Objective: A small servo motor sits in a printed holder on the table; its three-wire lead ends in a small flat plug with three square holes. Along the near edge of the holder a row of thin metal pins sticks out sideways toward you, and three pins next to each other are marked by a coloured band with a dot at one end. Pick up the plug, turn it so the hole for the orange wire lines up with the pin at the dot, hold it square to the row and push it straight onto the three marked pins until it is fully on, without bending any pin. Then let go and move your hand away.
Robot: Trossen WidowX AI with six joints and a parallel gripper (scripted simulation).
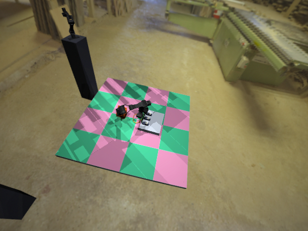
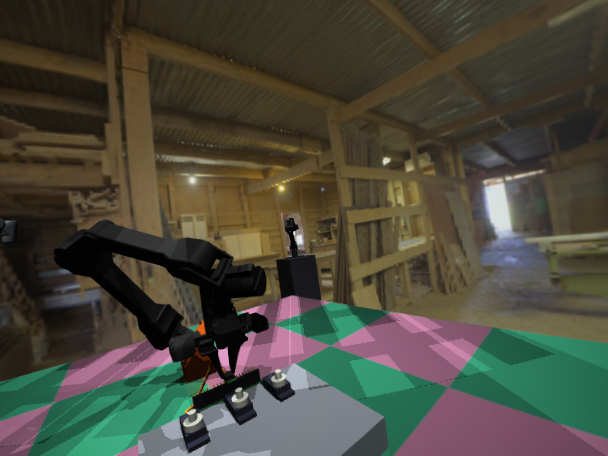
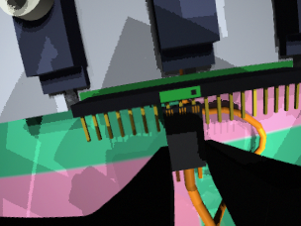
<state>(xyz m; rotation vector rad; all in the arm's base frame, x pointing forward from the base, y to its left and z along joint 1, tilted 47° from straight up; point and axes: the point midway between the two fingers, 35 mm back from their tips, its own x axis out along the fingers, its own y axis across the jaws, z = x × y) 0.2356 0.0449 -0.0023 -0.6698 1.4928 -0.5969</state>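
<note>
The green band is 30 mm ahead of my gripper tip. Round my gripper tip: black pin row (30 mm ahead, 10 mm to the right, 10 mm below); grey holder plate (190 mm ahead, 50 mm below).
</note>
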